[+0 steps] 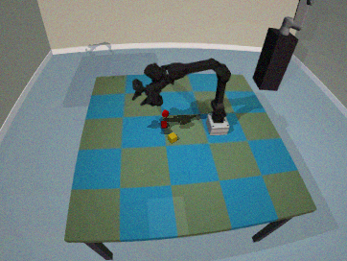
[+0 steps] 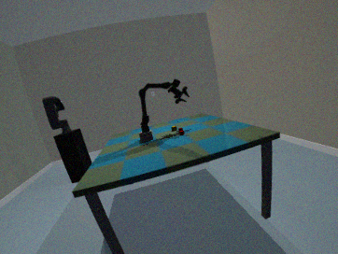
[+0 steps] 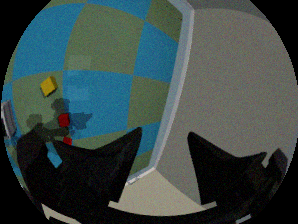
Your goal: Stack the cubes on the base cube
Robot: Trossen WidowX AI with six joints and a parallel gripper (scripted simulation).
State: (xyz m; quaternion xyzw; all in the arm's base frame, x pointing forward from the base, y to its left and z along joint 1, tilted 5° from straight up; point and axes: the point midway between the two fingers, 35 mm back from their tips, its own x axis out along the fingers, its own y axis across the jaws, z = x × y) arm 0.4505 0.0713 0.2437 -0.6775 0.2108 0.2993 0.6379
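Right now the red cube is 16 cm behind my gripper tip, 20 cm to the right of it and 26 cm below it. From my gripper tip the other things lie so: yellow cube (20 cm behind, 1 cm to the left, 26 cm below).
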